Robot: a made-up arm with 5 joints. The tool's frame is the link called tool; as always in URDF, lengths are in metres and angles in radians.
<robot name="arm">
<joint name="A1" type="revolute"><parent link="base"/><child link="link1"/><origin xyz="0.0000 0.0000 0.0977"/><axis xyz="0 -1 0"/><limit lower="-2.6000" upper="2.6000"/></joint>
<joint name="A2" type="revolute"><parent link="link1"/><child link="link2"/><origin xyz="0.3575 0.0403 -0.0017"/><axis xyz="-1 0 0"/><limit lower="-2.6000" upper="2.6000"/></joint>
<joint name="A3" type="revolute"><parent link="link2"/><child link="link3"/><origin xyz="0.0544 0.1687 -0.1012"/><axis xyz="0 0 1"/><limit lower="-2.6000" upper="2.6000"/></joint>
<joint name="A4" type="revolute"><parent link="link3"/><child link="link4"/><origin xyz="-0.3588 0.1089 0.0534"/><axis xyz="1 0 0"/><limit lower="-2.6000" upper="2.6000"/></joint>
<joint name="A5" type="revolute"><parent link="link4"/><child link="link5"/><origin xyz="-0.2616 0.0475 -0.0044"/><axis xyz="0 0 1"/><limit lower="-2.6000" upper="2.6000"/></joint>
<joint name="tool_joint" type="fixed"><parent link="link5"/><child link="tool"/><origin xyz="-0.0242 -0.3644 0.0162"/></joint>
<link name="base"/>
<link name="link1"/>
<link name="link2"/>
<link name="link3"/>
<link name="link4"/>
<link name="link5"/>
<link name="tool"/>
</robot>
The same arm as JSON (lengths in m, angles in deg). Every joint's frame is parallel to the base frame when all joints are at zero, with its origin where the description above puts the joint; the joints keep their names.
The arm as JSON. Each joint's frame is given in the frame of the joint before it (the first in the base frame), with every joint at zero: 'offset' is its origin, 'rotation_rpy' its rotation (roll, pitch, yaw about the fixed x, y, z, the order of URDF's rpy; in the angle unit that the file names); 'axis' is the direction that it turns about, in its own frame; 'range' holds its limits. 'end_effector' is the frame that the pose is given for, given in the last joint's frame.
{"length_unit": "m", "angle_unit": "deg", "chain": [{"id": "A1", "offset": [0.0, 0.0, 0.0977], "rotation_rpy": [0.0, 0.0, 0.0], "axis": "-y", "range": [-148.97, 148.97]}, {"id": "A2", "offset": [0.3575, 0.0403, -0.0017], "rotation_rpy": [0.0, 0.0, 0.0], "axis": "-x", "range": [-148.97, 148.97]}, {"id": "A3", "offset": [0.0544, 0.1687, -0.1012], "rotation_rpy": [0.0, 0.0, 0.0], "axis": "+z", "range": [-148.97, 148.97]}, {"id": "A4", "offset": [-0.3588, 0.1089, 0.0534], "rotation_rpy": [0.0, 0.0, 0.0], "axis": "+x", "range": [-148.97, 148.97]}, {"id": "A5", "offset": [-0.2616, 0.0475, -0.0044], "rotation_rpy": [0.0, 0.0, 0.0], "axis": "+z", "range": [-148.97, 148.97]}], "end_effector": {"offset": [-0.0242, -0.3644, 0.0162], "rotation_rpy": [0.0, 0.0, 0.0]}}
